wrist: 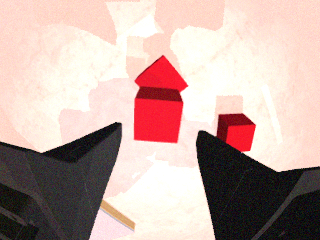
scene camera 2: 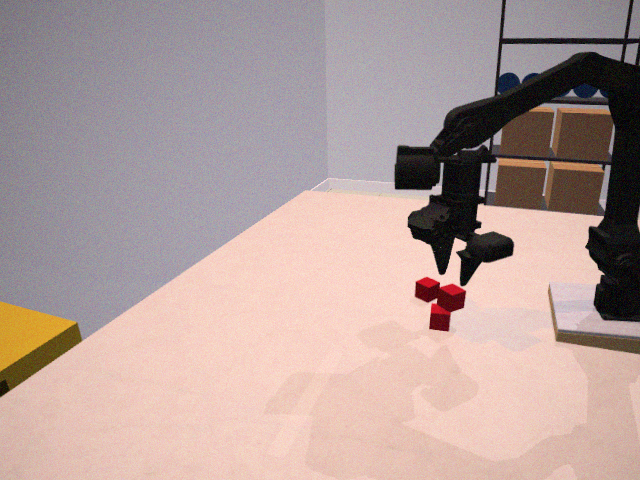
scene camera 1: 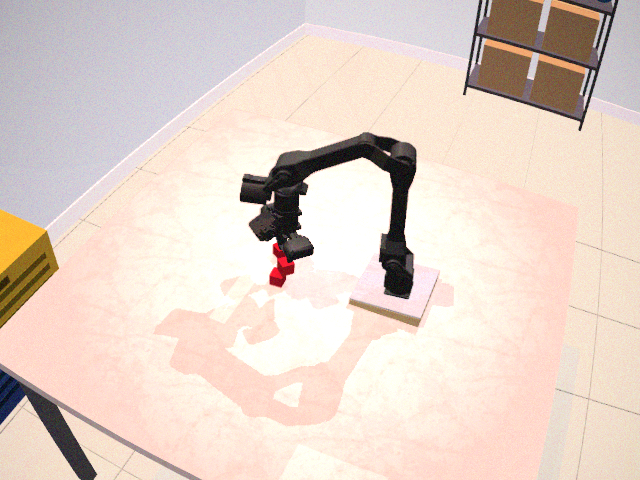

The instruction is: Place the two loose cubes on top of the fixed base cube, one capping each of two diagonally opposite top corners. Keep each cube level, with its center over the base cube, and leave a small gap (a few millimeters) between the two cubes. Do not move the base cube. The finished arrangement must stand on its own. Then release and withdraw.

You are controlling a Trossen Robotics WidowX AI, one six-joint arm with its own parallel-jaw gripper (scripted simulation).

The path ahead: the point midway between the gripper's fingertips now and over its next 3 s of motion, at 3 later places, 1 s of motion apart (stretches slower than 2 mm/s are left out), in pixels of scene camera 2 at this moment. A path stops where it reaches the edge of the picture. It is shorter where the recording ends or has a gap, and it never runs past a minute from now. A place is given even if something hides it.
My gripper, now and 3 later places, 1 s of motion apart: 452,280; 430,240; 427,278; 427,284
